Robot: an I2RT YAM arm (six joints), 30 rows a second.
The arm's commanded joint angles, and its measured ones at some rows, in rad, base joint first. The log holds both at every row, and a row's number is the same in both.
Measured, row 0: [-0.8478, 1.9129, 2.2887, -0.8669, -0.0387, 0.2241]
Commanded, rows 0 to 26: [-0.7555, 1.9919, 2.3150, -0.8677, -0.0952, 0.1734]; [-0.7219, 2.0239, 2.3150, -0.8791, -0.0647, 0.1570]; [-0.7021, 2.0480, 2.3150, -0.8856, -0.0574, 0.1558]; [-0.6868, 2.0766, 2.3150, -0.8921, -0.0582, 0.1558]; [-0.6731, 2.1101, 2.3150, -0.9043, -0.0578, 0.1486]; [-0.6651, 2.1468, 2.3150, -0.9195, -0.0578, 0.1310]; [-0.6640, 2.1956, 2.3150, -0.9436, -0.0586, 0.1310]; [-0.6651, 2.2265, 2.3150, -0.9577, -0.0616, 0.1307]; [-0.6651, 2.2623, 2.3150, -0.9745, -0.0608, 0.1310]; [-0.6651, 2.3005, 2.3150, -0.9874, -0.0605, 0.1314]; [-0.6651, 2.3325, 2.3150, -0.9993, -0.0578, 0.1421]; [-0.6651, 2.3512, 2.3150, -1.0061, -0.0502, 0.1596]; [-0.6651, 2.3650, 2.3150, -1.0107, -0.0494, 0.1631]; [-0.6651, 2.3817, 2.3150, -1.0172, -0.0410, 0.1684]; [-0.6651, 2.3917, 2.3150, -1.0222, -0.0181, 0.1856]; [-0.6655, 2.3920, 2.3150, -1.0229, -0.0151, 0.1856]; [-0.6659, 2.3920, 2.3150, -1.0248, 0.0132, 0.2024]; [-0.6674, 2.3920, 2.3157, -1.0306, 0.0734, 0.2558]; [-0.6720, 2.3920, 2.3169, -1.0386, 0.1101, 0.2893]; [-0.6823, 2.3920, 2.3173, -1.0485, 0.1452, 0.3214]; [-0.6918, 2.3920, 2.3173, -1.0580, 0.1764, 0.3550]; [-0.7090, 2.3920, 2.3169, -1.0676, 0.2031, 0.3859]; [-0.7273, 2.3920, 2.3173, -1.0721, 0.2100, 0.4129]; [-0.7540, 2.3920, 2.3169, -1.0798, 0.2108, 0.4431]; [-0.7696, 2.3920, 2.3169, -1.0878, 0.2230, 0.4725]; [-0.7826, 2.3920, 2.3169, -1.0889, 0.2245, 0.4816]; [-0.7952, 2.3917, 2.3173, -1.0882, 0.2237, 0.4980]
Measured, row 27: [-0.7639, 2.3734, 2.2990, -1.0866, 0.1761, 0.4187]
